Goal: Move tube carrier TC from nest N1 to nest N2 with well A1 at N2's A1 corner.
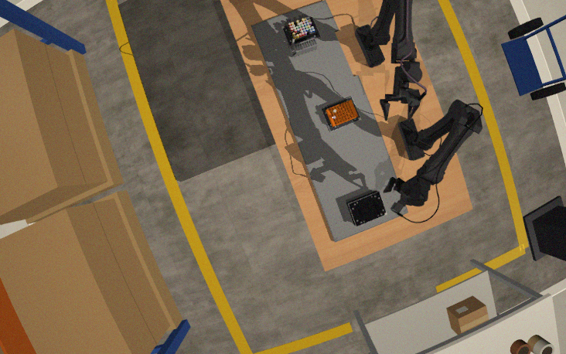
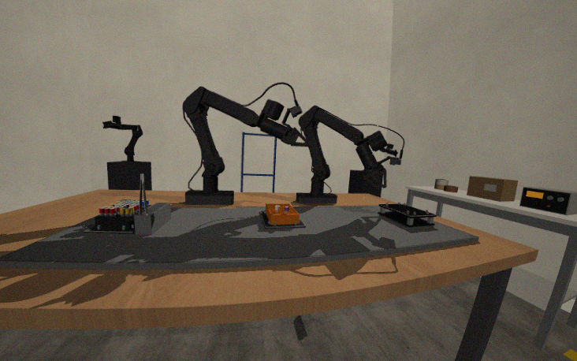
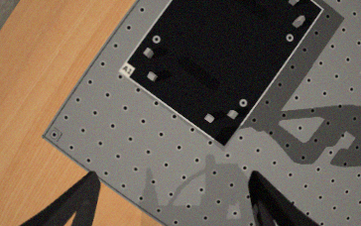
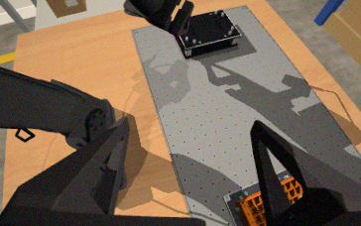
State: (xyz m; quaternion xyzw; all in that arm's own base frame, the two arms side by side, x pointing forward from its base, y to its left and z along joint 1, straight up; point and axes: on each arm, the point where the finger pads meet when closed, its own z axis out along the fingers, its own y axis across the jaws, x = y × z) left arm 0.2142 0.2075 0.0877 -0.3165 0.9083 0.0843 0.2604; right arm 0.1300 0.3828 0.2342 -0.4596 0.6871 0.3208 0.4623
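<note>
Right now my left hand is 40 mm short of the orange tube carrier TC, 440 mm to the left of it and 80 mm above it. The rest, counted from my left hand: black raised nest N2: 120 mm ahead, 20 mm to the left, 70 mm below; dark transfer nest N1: 40 mm ahead, 440 mm to the right, 100 mm below; grey holder H1: 80 mm ahead, 810 mm to the right, 90 mm below.
</note>
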